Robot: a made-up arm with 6 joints.
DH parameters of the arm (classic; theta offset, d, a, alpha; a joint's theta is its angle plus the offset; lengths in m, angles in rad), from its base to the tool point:
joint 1: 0 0.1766 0 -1.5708
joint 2: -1.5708 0 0.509 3.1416
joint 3: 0 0 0 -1.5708
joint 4: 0 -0.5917 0 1.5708
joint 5: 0 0.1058 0 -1.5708
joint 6: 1.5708 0 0 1.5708
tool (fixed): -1.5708 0 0 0
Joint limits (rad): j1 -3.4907..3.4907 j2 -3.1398..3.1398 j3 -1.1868..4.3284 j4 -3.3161..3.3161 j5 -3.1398..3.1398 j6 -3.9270..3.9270
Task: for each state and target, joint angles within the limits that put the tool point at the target. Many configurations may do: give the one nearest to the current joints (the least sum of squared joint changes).
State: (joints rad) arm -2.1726 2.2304 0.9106 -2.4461 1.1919 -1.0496
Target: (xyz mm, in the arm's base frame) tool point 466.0 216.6 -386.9
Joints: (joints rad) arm -2.5552 2.9741 0.0573 -2.3918 1.1919 -1.0496
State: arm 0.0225 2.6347 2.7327 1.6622 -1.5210 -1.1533
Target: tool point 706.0 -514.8 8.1
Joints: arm -0.6315 2.4668 2.6807 1.5831 -1.5210 -1.1533
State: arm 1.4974 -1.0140 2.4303 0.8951 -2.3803 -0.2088
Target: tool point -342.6 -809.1 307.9
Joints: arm 1.1011 -0.7168 2.7151 0.9596 -2.3803 -0.2088
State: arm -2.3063 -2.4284 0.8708 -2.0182 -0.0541 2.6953
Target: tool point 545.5 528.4 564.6
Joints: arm -2.3168 -1.8636 0.3388 -1.9789 -0.0541 2.6953
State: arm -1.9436 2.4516 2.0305 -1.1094 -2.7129 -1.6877
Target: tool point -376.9 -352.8 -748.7
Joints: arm -2.2808 2.9610 2.3230 -1.0148 -2.7129 -1.6877
